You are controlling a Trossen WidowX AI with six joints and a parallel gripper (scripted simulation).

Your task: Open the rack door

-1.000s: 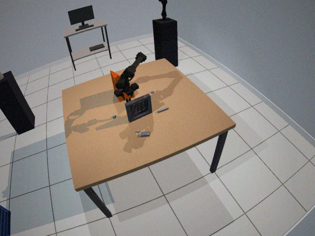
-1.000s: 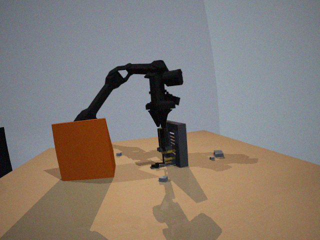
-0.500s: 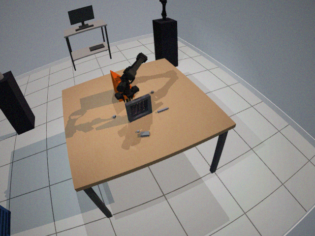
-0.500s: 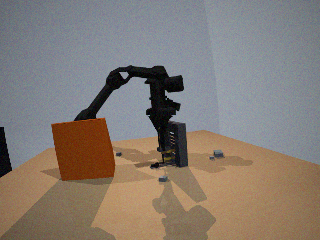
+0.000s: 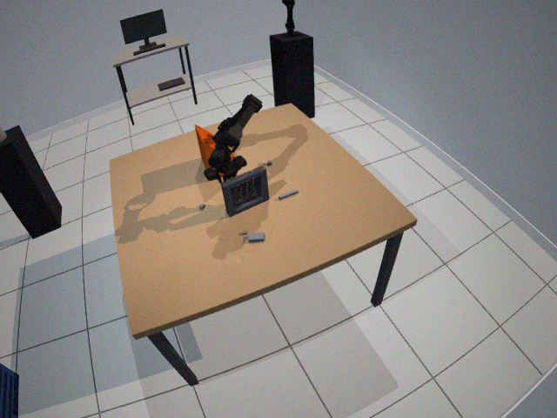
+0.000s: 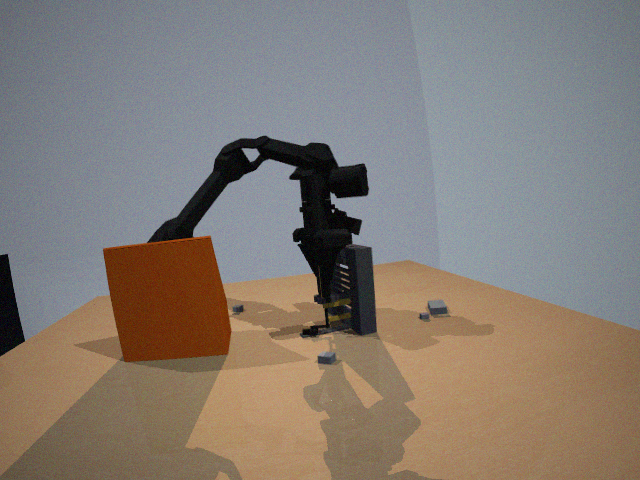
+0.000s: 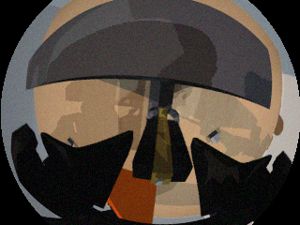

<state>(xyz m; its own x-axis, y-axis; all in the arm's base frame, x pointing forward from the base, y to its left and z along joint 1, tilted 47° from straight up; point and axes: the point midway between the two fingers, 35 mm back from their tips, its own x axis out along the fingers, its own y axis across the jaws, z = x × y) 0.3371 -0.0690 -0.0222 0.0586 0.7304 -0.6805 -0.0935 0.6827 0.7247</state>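
Right now my gripper tip is 20 mm above the yellow handle and 10 mm past it. Also, from my gripper tip: grey bar: 250 mm to the left, 110 mm below, 90 mm ahead.
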